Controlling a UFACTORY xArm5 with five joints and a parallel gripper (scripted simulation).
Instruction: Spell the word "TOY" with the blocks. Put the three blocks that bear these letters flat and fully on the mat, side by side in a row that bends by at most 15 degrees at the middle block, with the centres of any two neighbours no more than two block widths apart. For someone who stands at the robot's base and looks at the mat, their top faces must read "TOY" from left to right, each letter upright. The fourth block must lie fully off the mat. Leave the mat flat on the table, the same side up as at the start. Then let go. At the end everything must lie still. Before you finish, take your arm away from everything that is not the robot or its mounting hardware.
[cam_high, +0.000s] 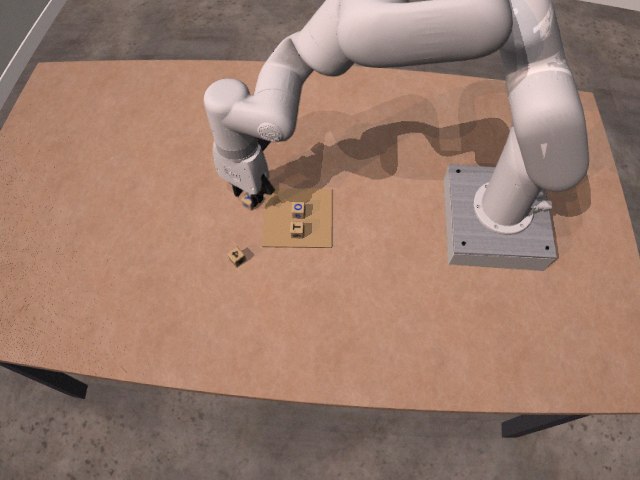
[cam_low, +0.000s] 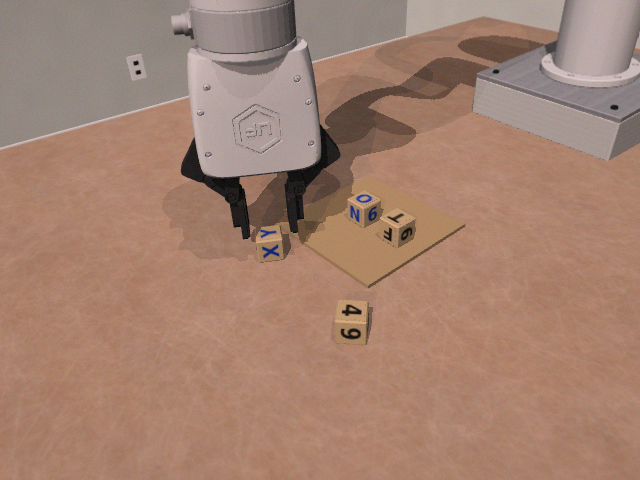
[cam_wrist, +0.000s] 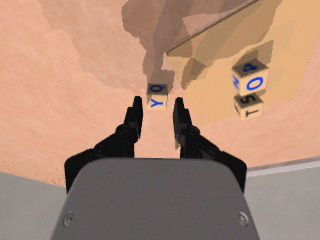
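Right now my hand is 100 mm past the O block, 30 mm to the right of it and 30 mm above it. Round my hand: tan mat: 100 mm behind, 40 mm to the left, 50 mm below; T block: 100 mm behind, 70 mm to the left, 30 mm below.
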